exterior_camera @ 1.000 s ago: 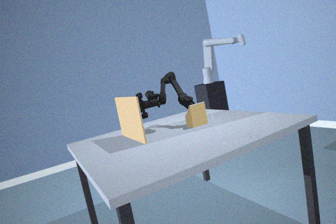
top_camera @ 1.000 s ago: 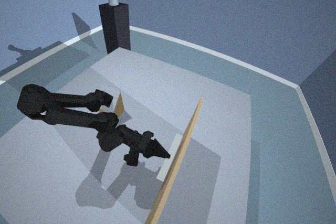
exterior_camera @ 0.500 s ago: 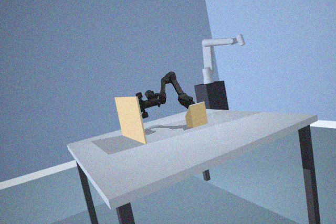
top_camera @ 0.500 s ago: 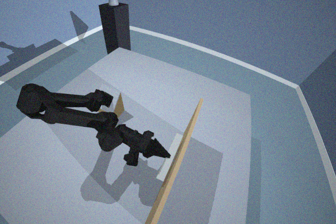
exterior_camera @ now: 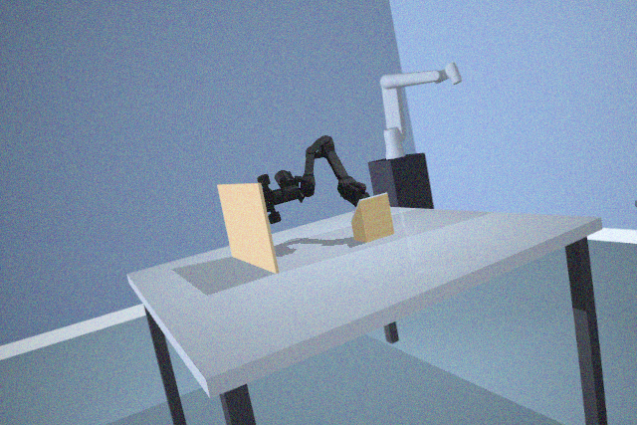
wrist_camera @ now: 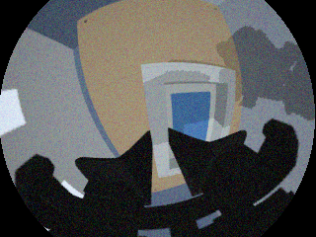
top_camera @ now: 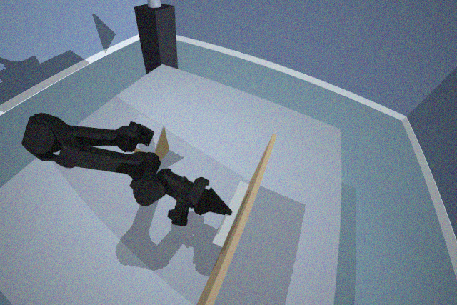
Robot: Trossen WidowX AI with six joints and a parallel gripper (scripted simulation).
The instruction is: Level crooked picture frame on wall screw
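Right now the picture frame is 5 cm below my gripper tip, 1 cm to the left of it and 1 cm ahead of it. The rest, counted from my gripper tip: board (7 cm below, 2 cm ahead).
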